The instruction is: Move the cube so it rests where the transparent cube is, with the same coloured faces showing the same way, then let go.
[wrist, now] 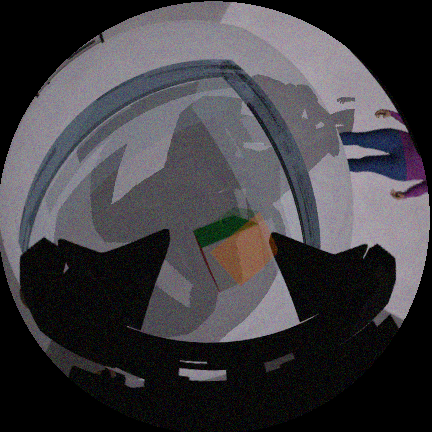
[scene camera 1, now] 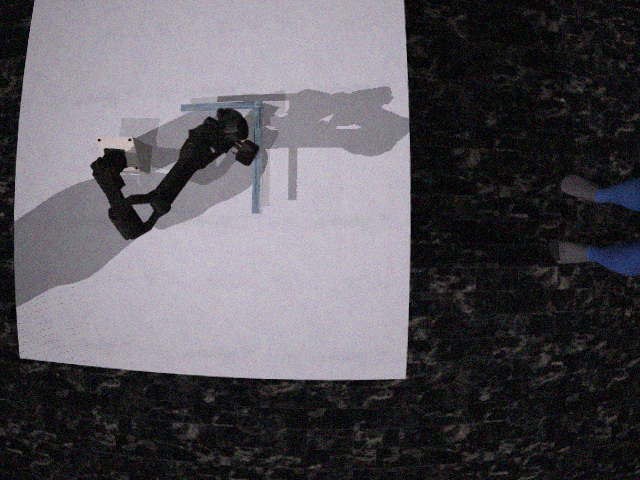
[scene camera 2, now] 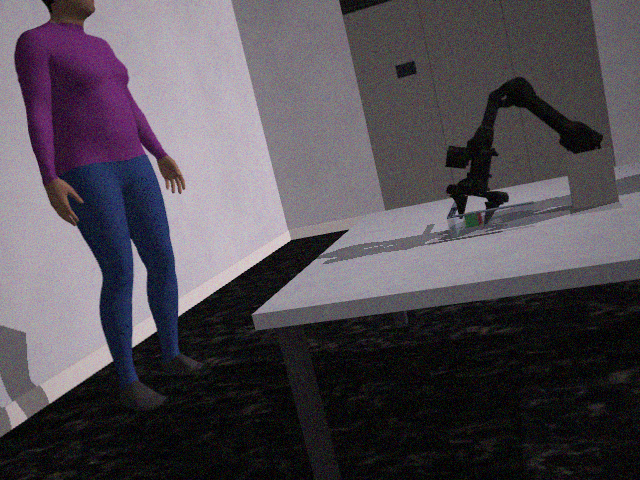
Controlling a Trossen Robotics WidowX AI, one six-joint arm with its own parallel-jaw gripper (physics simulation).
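Where they show: gripper, fingertip midpoint: (wrist: pixel 221 236) (scene camera 1: pixel 241 144); arm's base, origin of the base link: (scene camera 1: pixel 115 157) (scene camera 2: pixel 593 166).
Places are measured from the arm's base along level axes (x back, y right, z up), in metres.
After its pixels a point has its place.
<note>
The cube (scene camera 2: pixel 472 220) (wrist: pixel 216 236) sits low at the table, between the spread fingers. In the wrist view its green side faces away from the gripper, its upper face looks grey, and a thin red edge shows on the left. The transparent cube (wrist: pixel 244 256) @[z -0.065, x -0.356, y -0.070 m] shows as see-through orange overlapping the cube, turned relative to it; how far apart they are is hard to tell. My gripper (scene camera 2: pixel 474 215) @[z -0.091, x -0.352, y -0.080 m] (wrist: pixel 221 236) @[z -0.091, x -0.352, y -0.080 m] is open, pointing down around the cube, with gaps on both sides in the wrist view. In scene camera 1 the arm hides most of this area.
Two bluish bars (scene camera 1: pixel 256 180) @[z -0.045, x -0.416, y 0.026 m] (wrist: pixel 280 132) @[z -0.045, x -0.398, y -0.134 m] meet at a corner around the far and right sides of the cubes, with clear panels. The white table (scene camera 1: pixel 310 310) @[z -0.105, x -0.604, y 0.376 m] (scene camera 2: pixel 392 273) @[z -0.105, x -0.489, y -0.521 m] carries them. A pale block (scene camera 1: pixel 111 142) @[z 0.038, x 0.002, y -0.038 m] (scene camera 2: pixel 594 180) @[z -0.034, x -0.003, y -0.052 m] is by the arm's base. A person (scene camera 2: pixel 87 108) stands beyond the table.
</note>
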